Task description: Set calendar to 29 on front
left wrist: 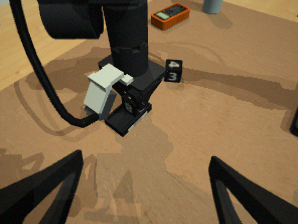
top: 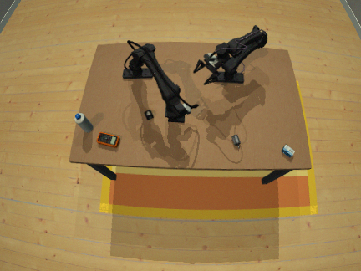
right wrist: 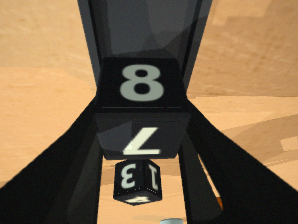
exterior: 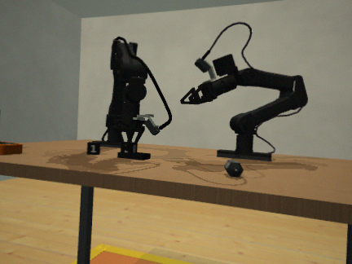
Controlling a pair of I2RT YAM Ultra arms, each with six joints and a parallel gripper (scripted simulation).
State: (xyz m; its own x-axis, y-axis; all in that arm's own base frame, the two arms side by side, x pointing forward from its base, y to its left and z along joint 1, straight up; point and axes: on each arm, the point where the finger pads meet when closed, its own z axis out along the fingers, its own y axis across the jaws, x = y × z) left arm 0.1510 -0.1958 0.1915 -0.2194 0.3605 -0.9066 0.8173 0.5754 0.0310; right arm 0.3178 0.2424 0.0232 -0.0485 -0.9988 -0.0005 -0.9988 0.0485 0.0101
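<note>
The black calendar tray is 20 mm to the left of my right hand and 20 mm below it.
</note>
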